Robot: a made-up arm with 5 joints.
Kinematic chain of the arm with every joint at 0, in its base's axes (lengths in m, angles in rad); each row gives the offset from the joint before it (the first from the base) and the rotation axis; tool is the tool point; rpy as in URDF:
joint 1: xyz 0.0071 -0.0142 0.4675 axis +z
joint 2: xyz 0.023 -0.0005 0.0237 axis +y
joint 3: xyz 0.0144 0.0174 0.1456 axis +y
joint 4: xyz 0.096 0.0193 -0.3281 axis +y
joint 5: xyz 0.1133 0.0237 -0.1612 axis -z
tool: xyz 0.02 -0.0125 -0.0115 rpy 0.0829 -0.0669 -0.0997
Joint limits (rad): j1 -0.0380..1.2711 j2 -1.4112..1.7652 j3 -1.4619..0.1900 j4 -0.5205..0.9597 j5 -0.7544..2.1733
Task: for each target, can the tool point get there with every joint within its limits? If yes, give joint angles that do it. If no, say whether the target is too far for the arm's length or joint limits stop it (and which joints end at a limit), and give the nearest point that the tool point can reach.
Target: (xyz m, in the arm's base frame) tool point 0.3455 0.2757 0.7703
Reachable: yes | joints 0.5783 -0.9020 -0.8525 0.7482 -0.4675
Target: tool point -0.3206 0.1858 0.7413
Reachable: no: joint limits stop it (at a limit: joint 1, joint 2, joint 3, joint 4, joint 5) | nearest point -0.3390 0.0635 0.6206 | short by 0.173 m
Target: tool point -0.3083 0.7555 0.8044
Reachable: no: too far | nearest point 0.1174 0.5612 0.7741 | short by 0.469 m
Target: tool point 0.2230 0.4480 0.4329
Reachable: yes | joints 1.0375 -0.3263 -0.4815 0.0977 -0.0801
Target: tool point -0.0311 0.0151 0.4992
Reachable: no: joint limits stop it (at a limit: joint 1, joint 4, joint 5) | nearest point -0.3208 0.0488 0.5366 | short by 0.294 m
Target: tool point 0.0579 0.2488 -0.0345
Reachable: yes | joints 1.1651 1.4603 -1.1031 -0.2485 -0.4410
